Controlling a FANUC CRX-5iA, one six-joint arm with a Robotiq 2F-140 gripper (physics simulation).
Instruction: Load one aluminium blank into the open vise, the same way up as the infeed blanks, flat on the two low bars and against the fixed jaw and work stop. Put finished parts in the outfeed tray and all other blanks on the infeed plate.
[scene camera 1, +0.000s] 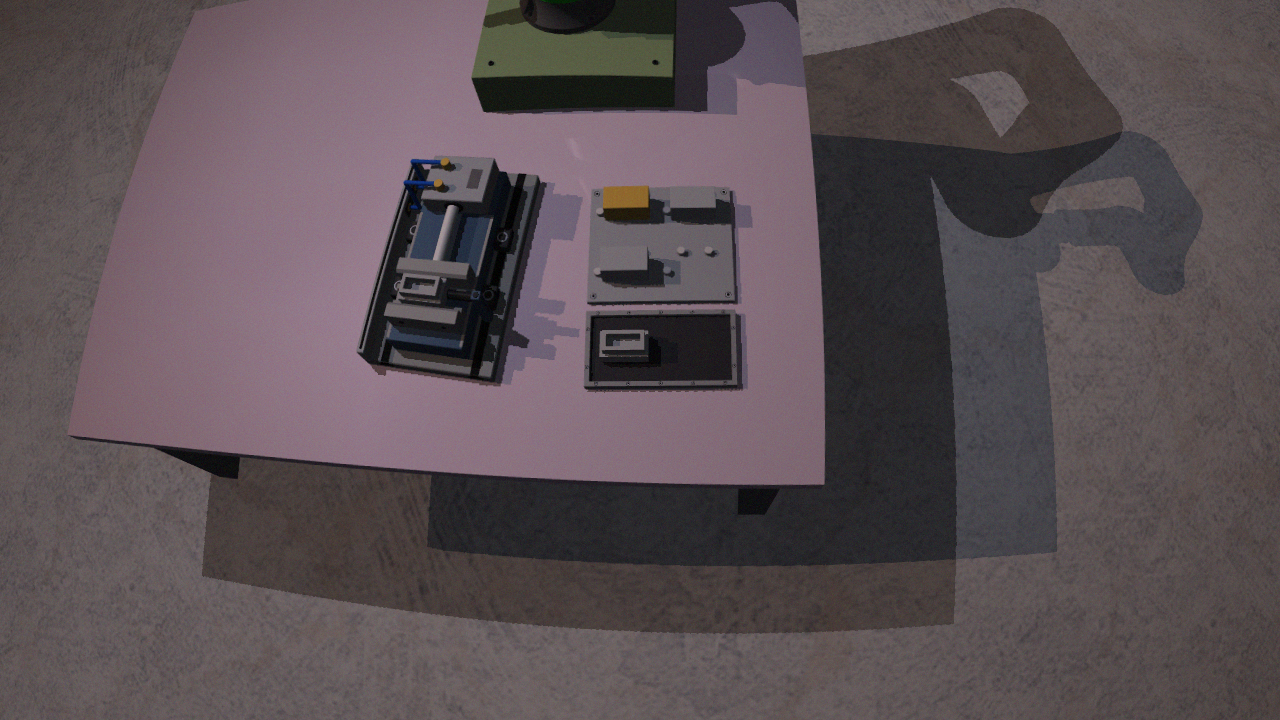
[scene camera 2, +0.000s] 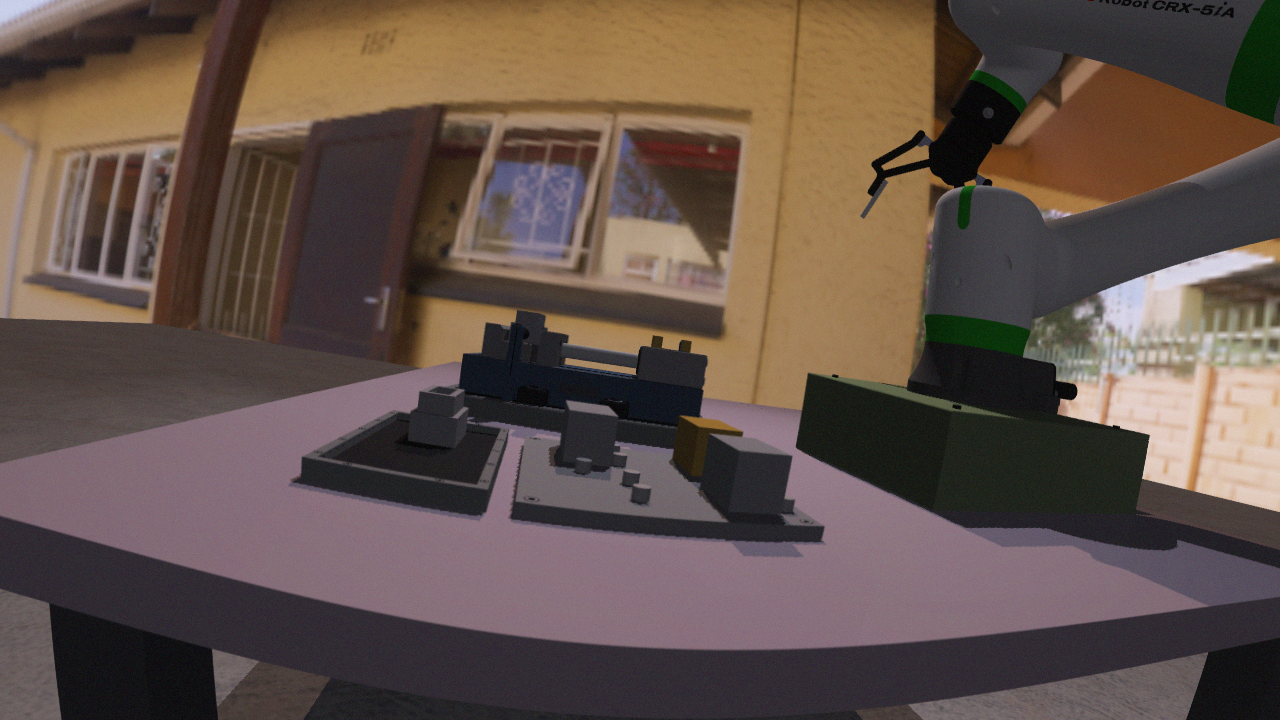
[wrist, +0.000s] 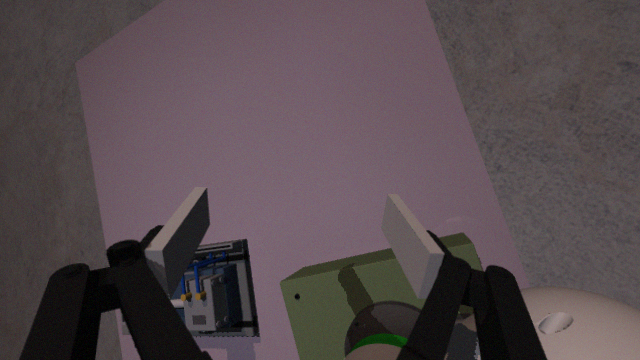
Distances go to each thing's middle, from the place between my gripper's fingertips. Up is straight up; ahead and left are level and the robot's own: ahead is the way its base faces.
Right now the brass blank (scene camera 2: 692, 434) is 36 cm to the left of my hand, 32 cm ahead of it and 29 cm below it. Also, from my hand: outfeed tray (scene camera 2: 384, 462) (51 cm ahead, 43 cm to the left, 31 cm below).
